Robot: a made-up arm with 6 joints.
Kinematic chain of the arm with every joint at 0, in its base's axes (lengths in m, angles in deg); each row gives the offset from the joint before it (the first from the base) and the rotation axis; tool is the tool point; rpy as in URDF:
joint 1: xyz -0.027 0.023 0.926 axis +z
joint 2: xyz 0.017 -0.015 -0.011 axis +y
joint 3: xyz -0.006 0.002 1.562 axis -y
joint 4: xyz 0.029 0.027 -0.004 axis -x
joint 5: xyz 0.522 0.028 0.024 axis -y
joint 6: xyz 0.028 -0.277 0 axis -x
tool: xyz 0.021 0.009 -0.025 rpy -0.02 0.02 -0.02
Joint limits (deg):
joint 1: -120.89..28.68
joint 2: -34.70..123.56
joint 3: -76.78..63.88
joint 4: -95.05..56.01
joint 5: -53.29..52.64
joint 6: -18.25..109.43
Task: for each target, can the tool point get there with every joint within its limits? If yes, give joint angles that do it. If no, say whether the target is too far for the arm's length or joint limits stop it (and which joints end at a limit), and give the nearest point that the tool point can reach.
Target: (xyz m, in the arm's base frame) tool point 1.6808 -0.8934 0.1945
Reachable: yes | joints -20.57 99.46 43.44 9.46 -28.18 99.24
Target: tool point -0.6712 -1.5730 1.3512
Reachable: yes | joints -103.57 55.57 2.72 3.26 32.97 66.05
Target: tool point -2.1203 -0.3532 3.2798
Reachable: no: too far | nearest point -1.2265 -0.1926 2.7447 | short by 1.054 m
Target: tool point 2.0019 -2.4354 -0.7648
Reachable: no: too far | nearest point 1.2271 -1.4966 -0.1199 | short by 1.378 m
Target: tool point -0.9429 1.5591 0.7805
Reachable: no: joint limits stop it (at a limit: joint 2, joint 3, joint 4, joint 5, joint 6) | nearest point -0.3531 0.5700 1.5957 | short by 1.411 m
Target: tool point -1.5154 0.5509 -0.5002
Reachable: no: joint limits stop it (at a limit: joint 1, joint 2, joint 6) | nearest point -0.6638 -0.5265 -0.2318 | short by 1.399 m
